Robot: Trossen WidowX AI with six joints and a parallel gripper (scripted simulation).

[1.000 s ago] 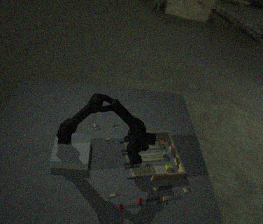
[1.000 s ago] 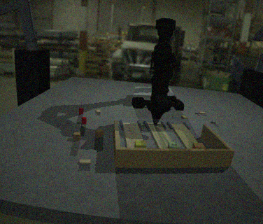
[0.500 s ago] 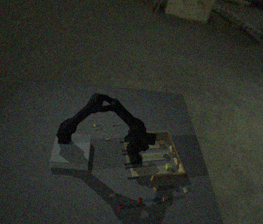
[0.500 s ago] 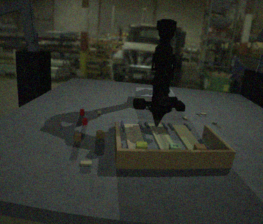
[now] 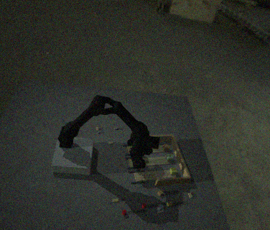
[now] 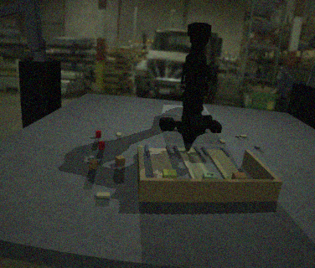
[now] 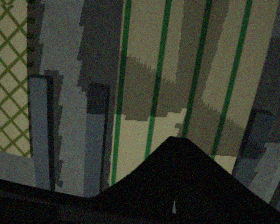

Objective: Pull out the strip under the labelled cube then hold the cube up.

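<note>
The labelled cube is 210 mm ahead of my gripper tip, 50 mm to the left of it and 20 mm above it.
</note>
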